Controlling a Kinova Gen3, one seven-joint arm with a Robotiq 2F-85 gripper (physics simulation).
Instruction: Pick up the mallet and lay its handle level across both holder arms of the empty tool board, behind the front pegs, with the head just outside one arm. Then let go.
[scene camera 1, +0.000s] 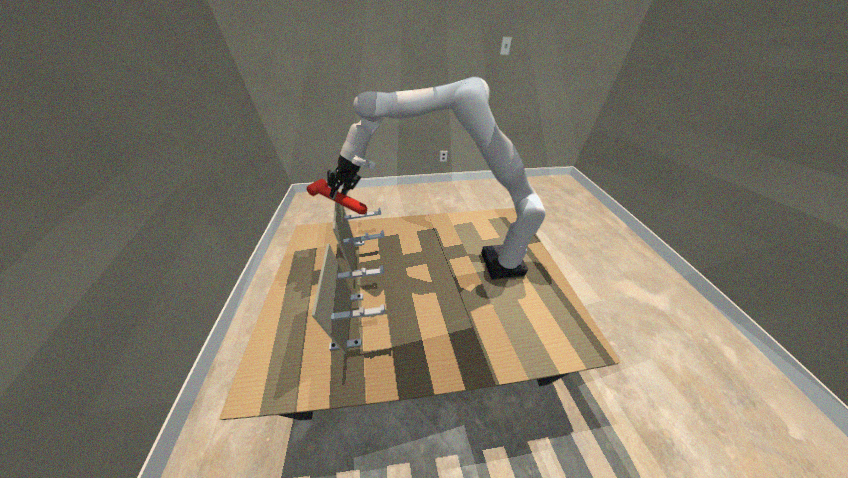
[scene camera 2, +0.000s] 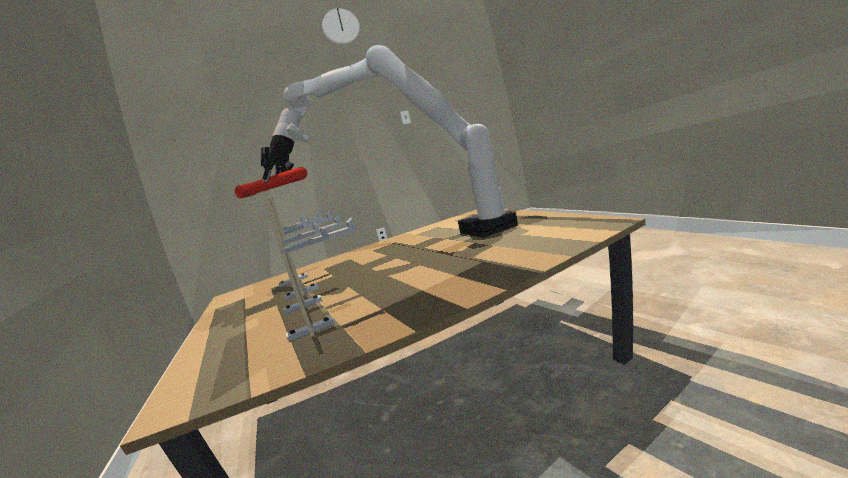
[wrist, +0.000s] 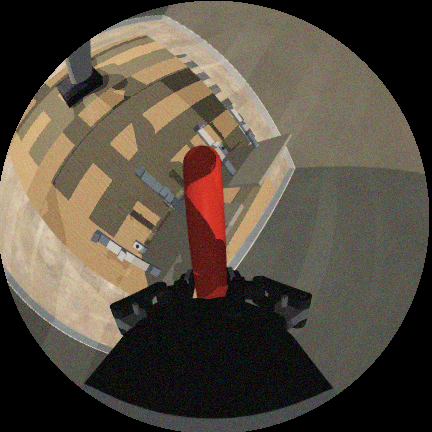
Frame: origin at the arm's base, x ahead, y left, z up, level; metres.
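Seen in the pictures: gripper, fingertip midpoint: (scene camera 1: 336, 198) (scene camera 2: 270, 184) (wrist: 209, 275); arm's base at its link origin: (scene camera 1: 508, 260) (scene camera 2: 491, 216).
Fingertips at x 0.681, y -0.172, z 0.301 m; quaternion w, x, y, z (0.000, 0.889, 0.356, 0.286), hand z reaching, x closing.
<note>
Pixels of each thing's top centre, then the offset from my fingertips to it. Level surfaces: height alone.
- red mallet at its top centre: (wrist: 221, 284) (scene camera 2: 269, 175) (scene camera 1: 336, 191) dx -0.006, dy +0.001, dz +0.030 m
- head at its top centre: (scene camera 2: 244, 184) (scene camera 1: 315, 182) dx +0.081, dy -0.082, dz +0.030 m
- wooden table at its surface level: dz -0.350 m
My gripper (scene camera 1: 338, 193) (scene camera 2: 274, 176) (wrist: 209, 275) is shut on the handle of the red mallet (scene camera 1: 351, 203) (scene camera 2: 252, 188) (wrist: 207, 220). It holds the mallet in the air, above the top of the far tool board (scene camera 1: 340, 228) (wrist: 167, 245). In scene view 1 the head (scene camera 1: 314, 188) is on the left, and the handle slopes down to the right. The head is hidden in the wrist view. The far board's two holder arms (scene camera 1: 366, 214) (scene camera 1: 366, 238) stick out below the mallet, towards the robot's base. No tool shows on them.
A near tool board (scene camera 1: 326, 290) (scene camera 2: 288, 267) (wrist: 267, 161) stands in line with the far one, with two holder arms (scene camera 1: 365, 272) (scene camera 1: 363, 312) and no tool seen on it. Both stand on the wooden table (scene camera 1: 261, 380) (scene camera 2: 160, 409). The robot's black base (scene camera 1: 504, 268) (scene camera 2: 488, 224) is at the opposite side.
</note>
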